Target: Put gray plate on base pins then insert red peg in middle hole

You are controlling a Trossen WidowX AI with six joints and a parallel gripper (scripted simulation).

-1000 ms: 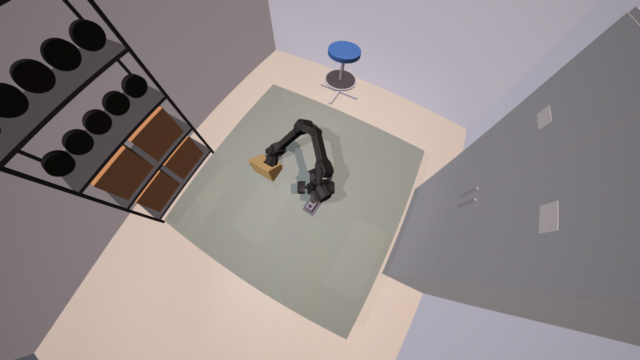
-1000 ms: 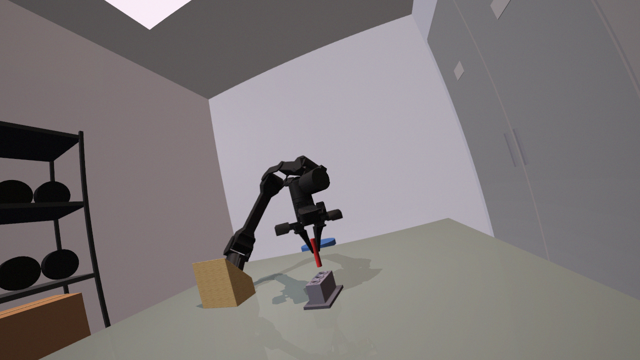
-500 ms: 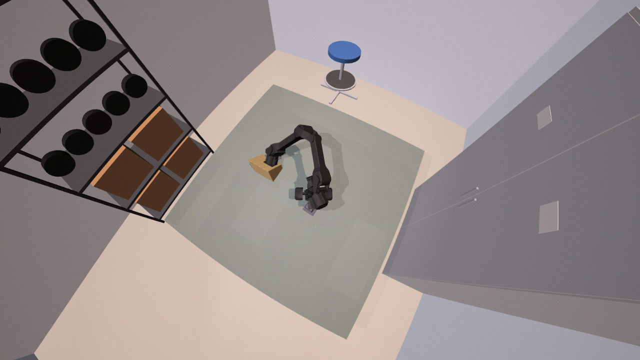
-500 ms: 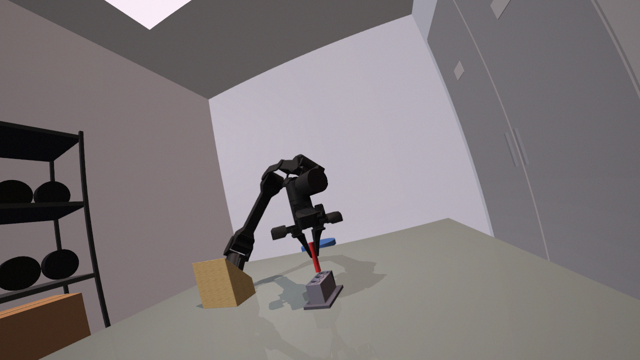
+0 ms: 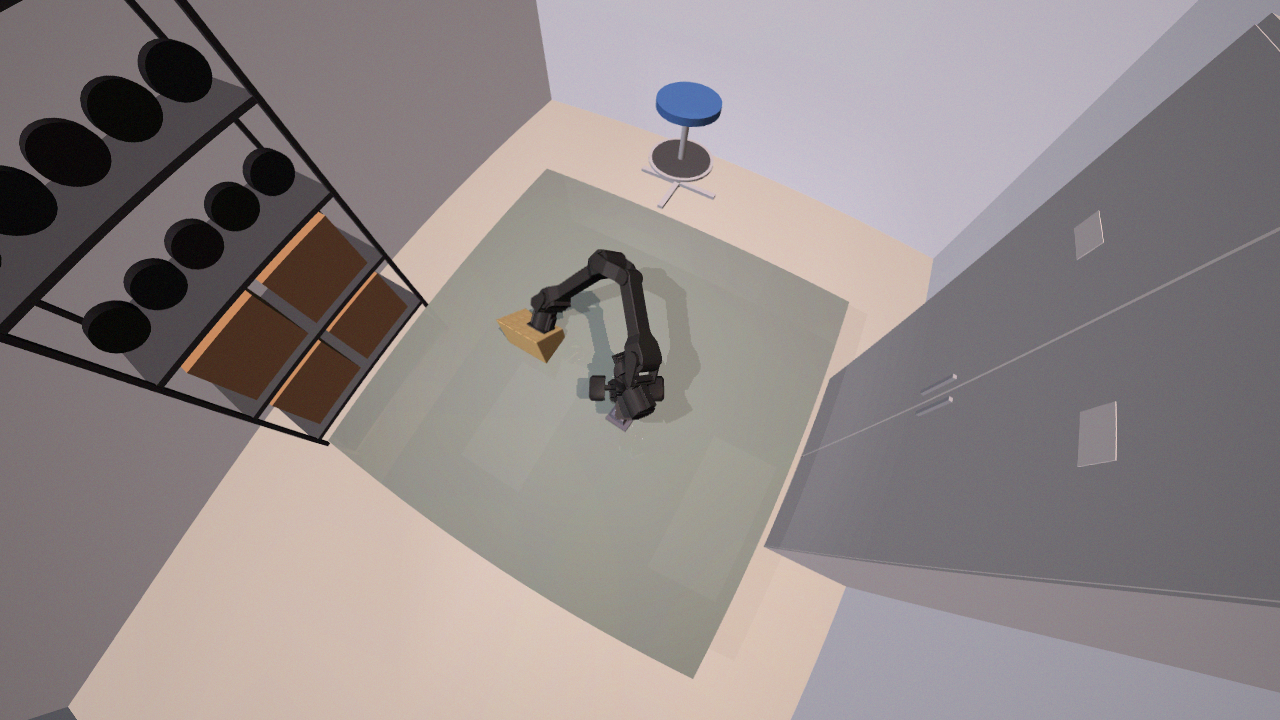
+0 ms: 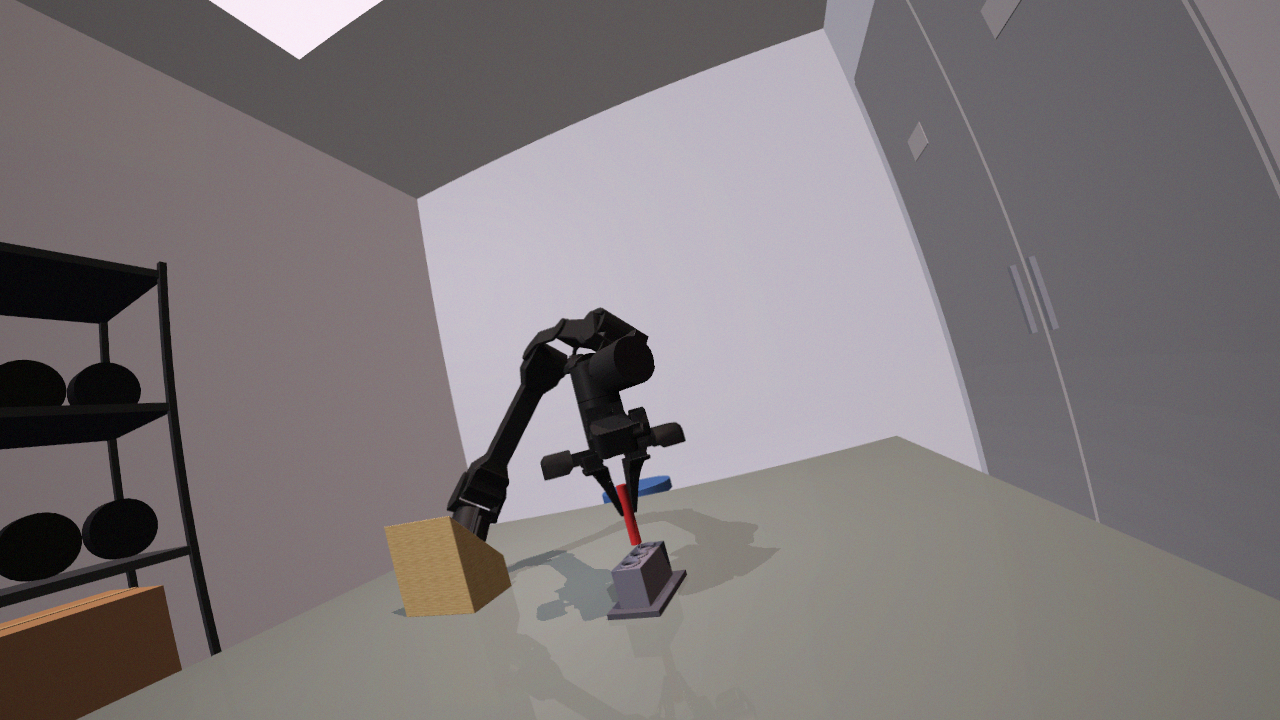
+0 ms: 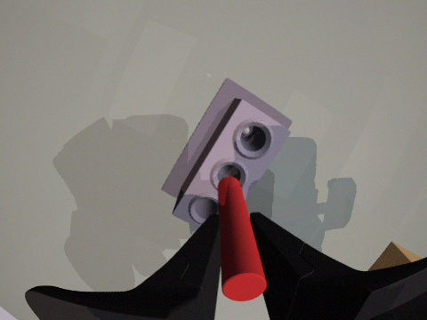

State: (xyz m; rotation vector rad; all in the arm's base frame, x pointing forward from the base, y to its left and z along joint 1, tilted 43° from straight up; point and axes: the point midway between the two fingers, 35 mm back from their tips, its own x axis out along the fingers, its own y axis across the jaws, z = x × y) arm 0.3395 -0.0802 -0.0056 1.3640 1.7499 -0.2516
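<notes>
Right now my gripper tip is right at the red peg. The rest, counted from my gripper tip: gray plate: 70 mm below.
</notes>
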